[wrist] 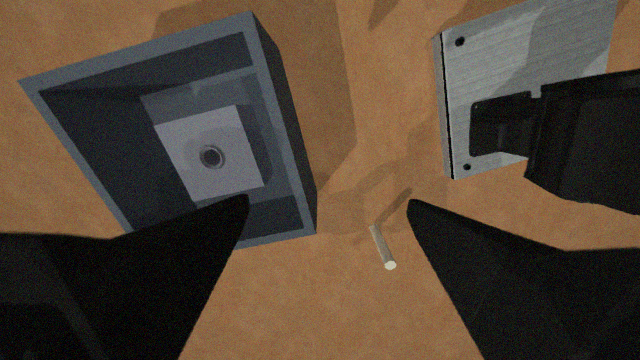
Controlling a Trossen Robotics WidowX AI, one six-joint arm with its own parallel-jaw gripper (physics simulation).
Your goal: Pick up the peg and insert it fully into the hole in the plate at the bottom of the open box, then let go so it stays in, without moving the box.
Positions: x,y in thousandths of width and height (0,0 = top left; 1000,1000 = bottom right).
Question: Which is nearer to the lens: the blue-grey box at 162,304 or the light grey plate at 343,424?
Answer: The light grey plate.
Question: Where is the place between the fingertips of my gripper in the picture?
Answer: At 515,568
